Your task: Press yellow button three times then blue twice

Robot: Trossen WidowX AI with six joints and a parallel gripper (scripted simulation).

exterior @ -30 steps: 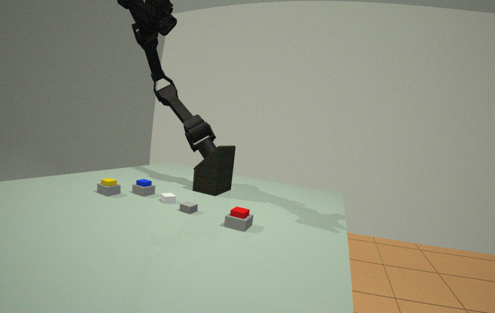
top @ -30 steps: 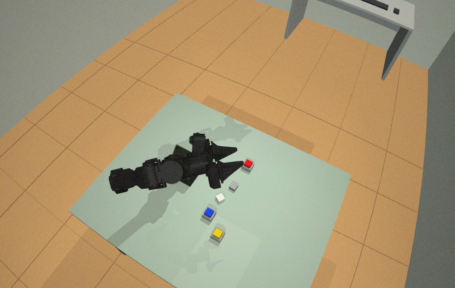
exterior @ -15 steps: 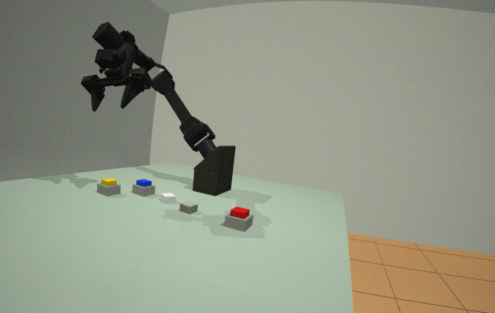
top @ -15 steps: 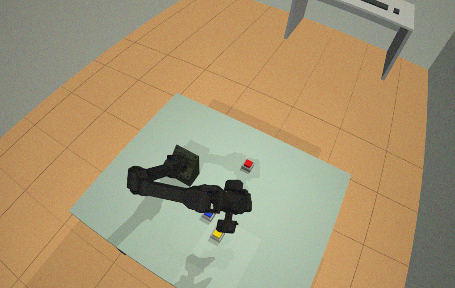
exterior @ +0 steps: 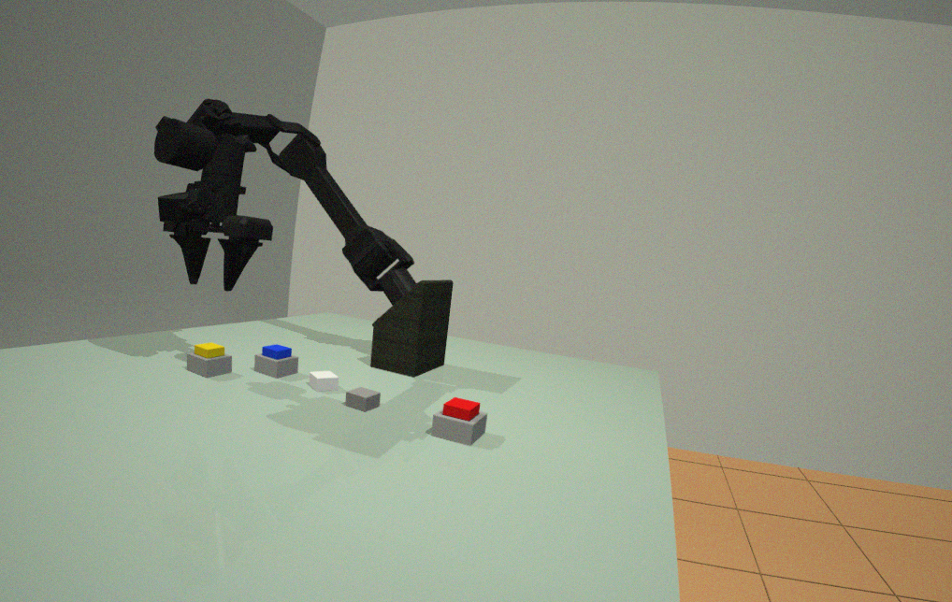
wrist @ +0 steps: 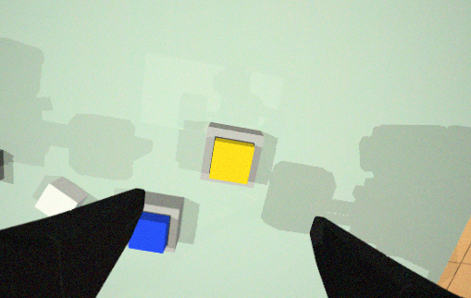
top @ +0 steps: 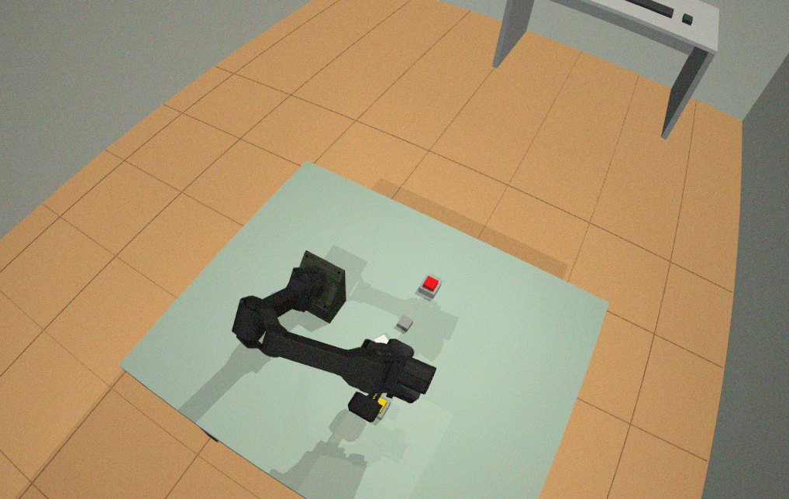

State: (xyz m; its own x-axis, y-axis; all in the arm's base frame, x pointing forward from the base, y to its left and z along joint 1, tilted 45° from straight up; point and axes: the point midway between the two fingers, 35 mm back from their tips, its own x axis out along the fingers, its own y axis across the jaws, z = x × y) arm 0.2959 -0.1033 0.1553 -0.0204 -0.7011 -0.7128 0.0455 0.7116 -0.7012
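My gripper tip is 9 cm above the yellow button. Round my gripper tip: grey block 24 cm to the left, 11 cm below, 5 cm behind; then blue button 9 cm below, 8 cm behind, 6 cm to the left; then white block 16 cm to the left, 11 cm below, 8 cm behind.
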